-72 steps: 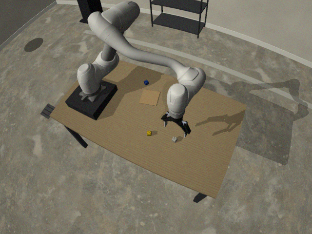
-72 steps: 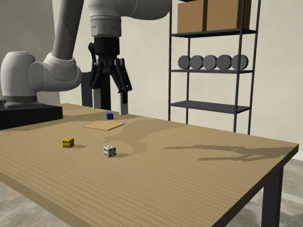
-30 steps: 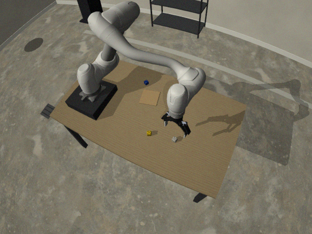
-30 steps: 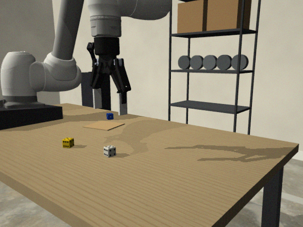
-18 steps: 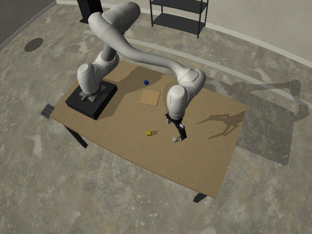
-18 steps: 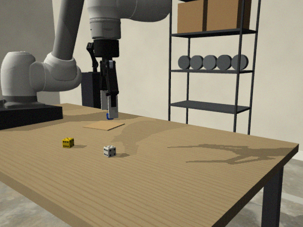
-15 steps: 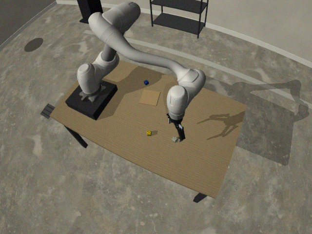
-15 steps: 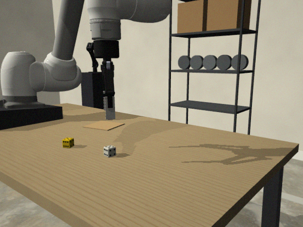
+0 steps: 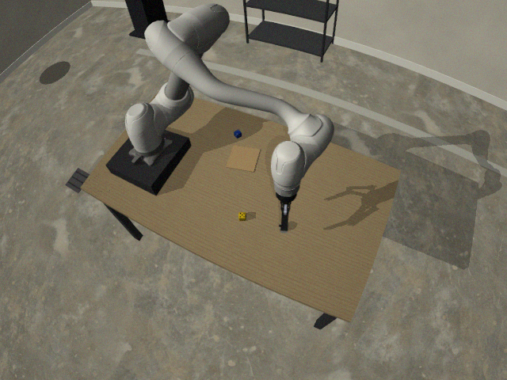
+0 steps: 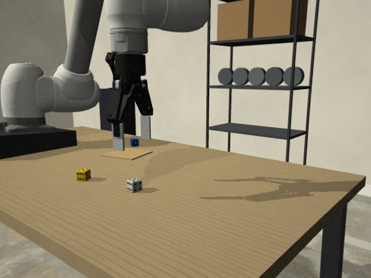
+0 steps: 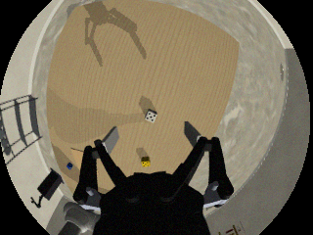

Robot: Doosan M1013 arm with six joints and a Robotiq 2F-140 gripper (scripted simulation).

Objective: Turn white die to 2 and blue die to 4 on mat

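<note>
Right now my hand is 120 mm above the white die. Also, from my hand: blue die: 450 mm behind, 340 mm to the left, 120 mm below; mat: 350 mm behind, 230 mm to the left, 130 mm below; yellow die: 180 mm behind, 120 mm below, 50 mm to the right.
</note>
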